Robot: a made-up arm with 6 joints.
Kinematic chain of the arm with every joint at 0, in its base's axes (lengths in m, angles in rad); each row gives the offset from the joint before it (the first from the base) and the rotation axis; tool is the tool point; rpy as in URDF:
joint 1: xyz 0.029 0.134 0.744 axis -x
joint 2: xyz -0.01 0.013 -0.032 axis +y
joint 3: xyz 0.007 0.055 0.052 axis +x
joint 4: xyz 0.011 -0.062 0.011 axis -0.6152 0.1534 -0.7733
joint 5: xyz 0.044 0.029 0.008 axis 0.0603 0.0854 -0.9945
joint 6: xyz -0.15 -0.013 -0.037 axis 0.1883 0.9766 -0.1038
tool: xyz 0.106 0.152 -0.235 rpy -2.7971 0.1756 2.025
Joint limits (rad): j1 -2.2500..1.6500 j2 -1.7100..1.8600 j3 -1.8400..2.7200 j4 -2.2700..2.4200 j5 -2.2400..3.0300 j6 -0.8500..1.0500
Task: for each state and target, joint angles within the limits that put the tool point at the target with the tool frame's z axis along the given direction. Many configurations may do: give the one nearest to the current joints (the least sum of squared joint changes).
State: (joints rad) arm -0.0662 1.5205 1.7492 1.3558 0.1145 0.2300
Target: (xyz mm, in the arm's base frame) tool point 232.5 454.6 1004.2 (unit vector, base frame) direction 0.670 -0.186 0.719
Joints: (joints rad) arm -0.8966 1.3873 2.0196 1.0913 0.6349 0.7371
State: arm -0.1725 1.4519 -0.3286 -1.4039 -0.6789 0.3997
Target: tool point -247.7 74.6 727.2 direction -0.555 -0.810 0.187
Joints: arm 0.5409 0.7393 -0.3635 -0.5686 -0.6243 0.7659
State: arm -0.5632 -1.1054 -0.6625 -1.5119 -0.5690 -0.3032
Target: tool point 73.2 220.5 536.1 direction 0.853 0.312 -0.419
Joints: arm -0.4315 -0.7429 -0.6806 -1.3640 -1.2659 0.1407
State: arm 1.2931 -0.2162 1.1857 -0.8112 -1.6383 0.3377
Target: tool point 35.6 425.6 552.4 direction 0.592 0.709 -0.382
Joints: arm 0.5255 0.4782 1.4077 -0.7919 -1.7305 0.1596
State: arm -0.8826 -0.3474 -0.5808 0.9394 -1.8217 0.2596
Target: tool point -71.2 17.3 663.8 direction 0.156 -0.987 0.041
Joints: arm -0.2268 -0.9791 -1.2364 1.0509 -1.9882 -0.6486
